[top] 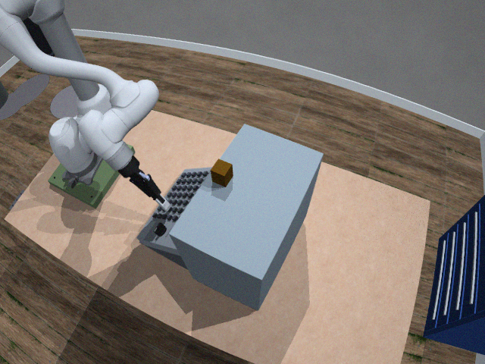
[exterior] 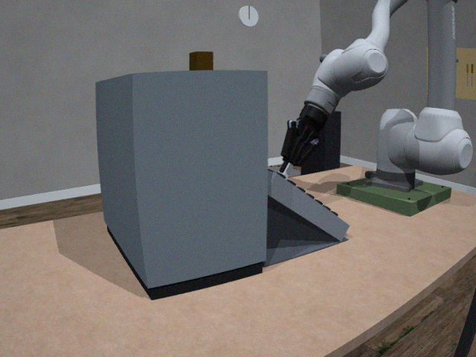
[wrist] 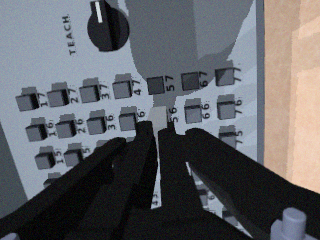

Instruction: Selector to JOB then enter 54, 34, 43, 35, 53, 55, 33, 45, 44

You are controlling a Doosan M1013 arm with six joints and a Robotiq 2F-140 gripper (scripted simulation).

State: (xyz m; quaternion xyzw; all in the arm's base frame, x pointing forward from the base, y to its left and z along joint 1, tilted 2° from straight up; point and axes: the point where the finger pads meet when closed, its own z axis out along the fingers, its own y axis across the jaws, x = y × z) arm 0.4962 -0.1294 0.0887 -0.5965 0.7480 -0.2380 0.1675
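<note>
My hand is 90 mm to the right of the key, 70 mm short of it and 10 mm above it. Also, from my hand: black selector knob (110 mm to the right, 20 mm ahead).
</note>
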